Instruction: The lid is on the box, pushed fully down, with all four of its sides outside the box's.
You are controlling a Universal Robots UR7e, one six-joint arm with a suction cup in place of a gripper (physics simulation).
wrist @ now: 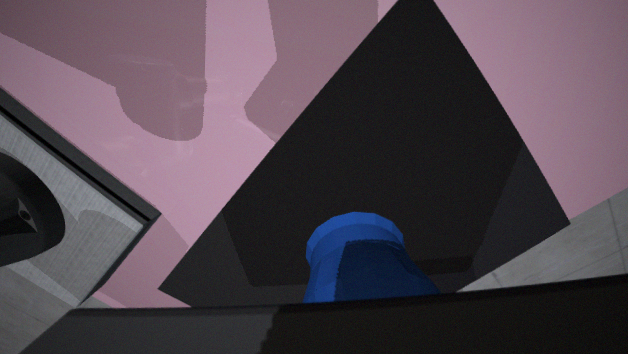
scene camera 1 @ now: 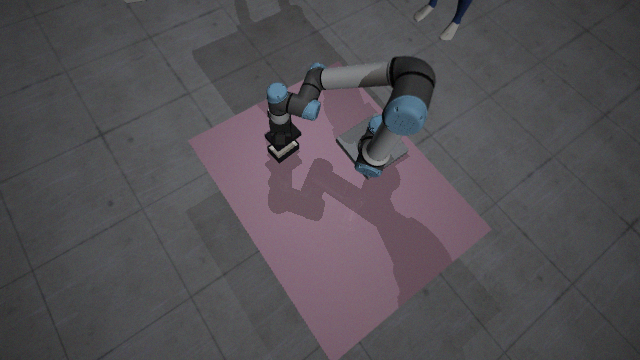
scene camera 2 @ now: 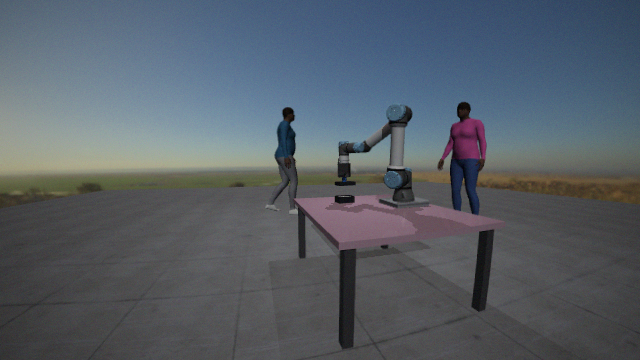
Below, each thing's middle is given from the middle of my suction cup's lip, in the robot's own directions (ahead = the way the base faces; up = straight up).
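There is the black lid (wrist: pixel 408 128), and my suction cup is 20 mm above it and 10 mm past it.
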